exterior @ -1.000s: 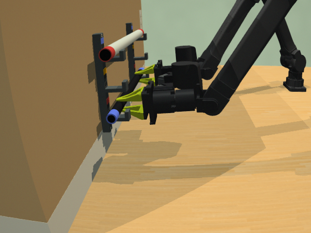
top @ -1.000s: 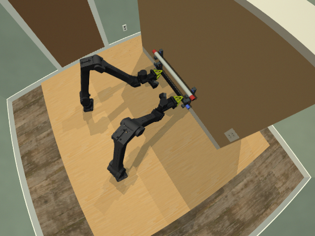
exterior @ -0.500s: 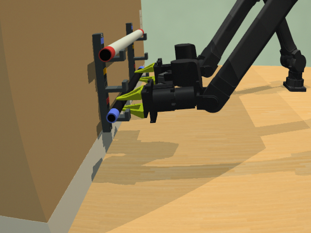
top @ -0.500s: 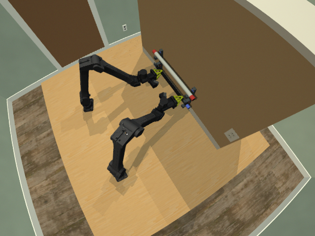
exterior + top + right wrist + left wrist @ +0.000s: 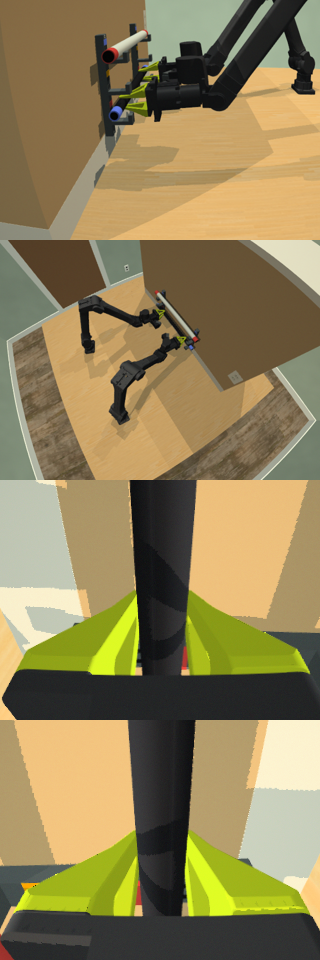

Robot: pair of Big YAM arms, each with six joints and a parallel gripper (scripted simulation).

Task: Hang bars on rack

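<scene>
My left hand is 15 cm to the left of the black bar. The rest, counted from my left hand: grey baseboard 18 cm to the right, 10 cm below, 4 cm ahead; then brown wall 32 cm above, 19 cm ahead, 18 cm to the right.
Now: the black bar 150 mm to the left of my right hand. From my right hand the other things lie so: grey baseboard (120 mm to the left, 100 mm below, 40 mm ahead); brown wall (320 mm above, 190 mm ahead, 120 mm to the left).
</scene>
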